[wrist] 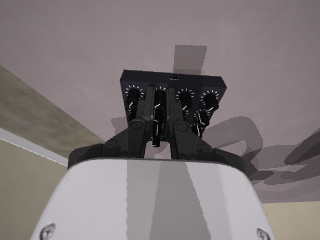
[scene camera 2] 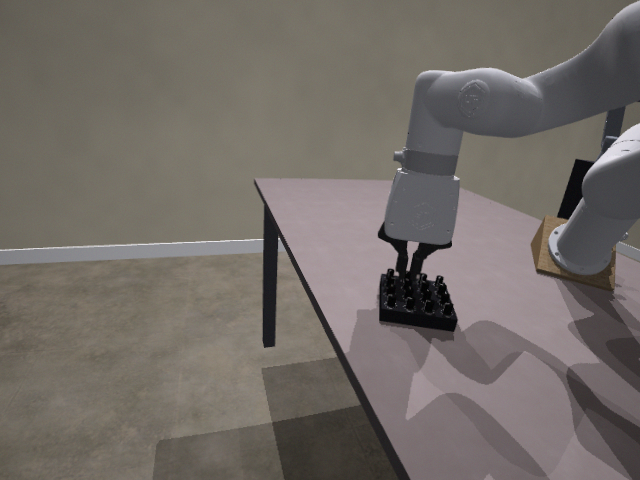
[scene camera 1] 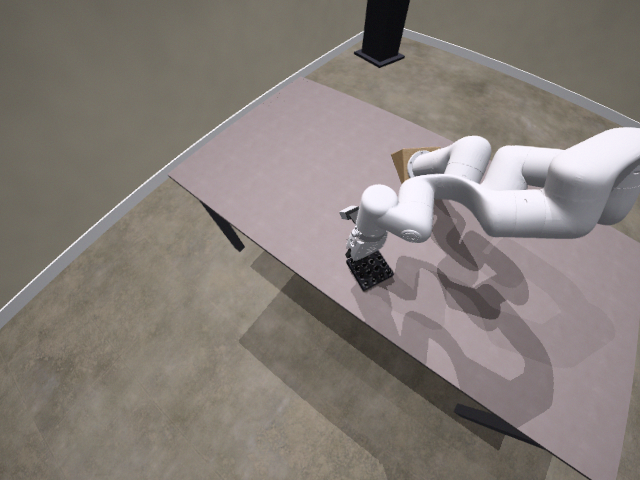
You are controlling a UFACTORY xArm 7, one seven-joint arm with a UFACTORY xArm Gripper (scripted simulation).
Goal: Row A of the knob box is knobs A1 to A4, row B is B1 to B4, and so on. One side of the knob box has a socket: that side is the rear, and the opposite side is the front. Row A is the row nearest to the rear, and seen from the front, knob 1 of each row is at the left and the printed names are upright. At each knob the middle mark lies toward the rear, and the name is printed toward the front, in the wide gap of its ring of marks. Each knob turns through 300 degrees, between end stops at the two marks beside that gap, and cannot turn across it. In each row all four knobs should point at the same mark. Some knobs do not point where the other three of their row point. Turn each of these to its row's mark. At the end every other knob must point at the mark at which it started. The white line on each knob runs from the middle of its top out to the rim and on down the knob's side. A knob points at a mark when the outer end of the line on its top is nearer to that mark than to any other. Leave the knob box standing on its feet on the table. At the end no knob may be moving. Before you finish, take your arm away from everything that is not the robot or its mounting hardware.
Labels:
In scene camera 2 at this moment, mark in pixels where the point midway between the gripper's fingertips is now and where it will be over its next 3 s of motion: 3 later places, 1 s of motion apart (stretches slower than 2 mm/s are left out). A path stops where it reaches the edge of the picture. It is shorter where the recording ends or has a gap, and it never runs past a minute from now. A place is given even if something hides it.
The gripper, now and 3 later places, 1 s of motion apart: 406,276; 410,257; 411,251; 413,245

